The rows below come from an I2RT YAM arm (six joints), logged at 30 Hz.
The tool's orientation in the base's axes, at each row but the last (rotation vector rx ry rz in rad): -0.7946 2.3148 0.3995; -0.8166 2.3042 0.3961; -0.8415 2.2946 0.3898; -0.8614 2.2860 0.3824
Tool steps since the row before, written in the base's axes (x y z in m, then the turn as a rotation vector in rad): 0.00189 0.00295 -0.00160 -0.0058 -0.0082 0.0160; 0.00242 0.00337 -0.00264 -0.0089 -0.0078 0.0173; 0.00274 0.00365 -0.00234 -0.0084 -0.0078 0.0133; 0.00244 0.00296 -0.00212 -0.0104 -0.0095 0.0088
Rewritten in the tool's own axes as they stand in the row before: -0.00136 0.00096 0.00347 -0.0036 -0.0015 -0.0185; -0.00118 0.00083 0.00470 -0.0028 0.0009 -0.0208; -0.00172 0.00081 0.00476 -0.0004 0.0004 -0.0175; -0.00138 0.00047 0.00413 0.0046 0.0003 -0.0160
